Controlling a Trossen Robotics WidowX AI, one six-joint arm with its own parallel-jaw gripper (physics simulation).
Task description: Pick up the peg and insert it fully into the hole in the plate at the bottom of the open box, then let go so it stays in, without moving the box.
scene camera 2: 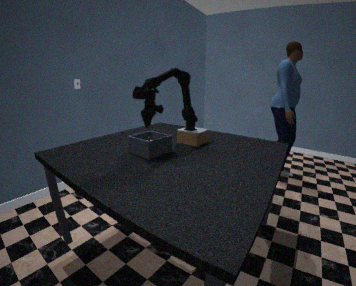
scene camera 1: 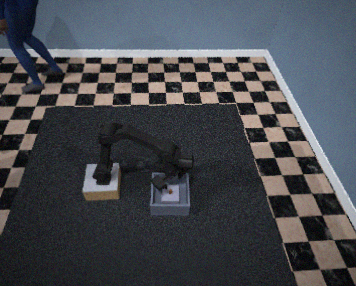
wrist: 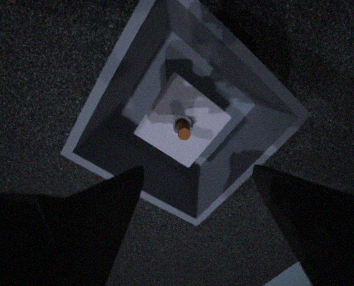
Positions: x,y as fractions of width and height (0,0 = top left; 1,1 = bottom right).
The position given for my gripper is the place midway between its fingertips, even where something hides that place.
Note:
In view: my gripper (wrist: 0.56,0.60) and a pale square plate (wrist: 0.50,0.35).

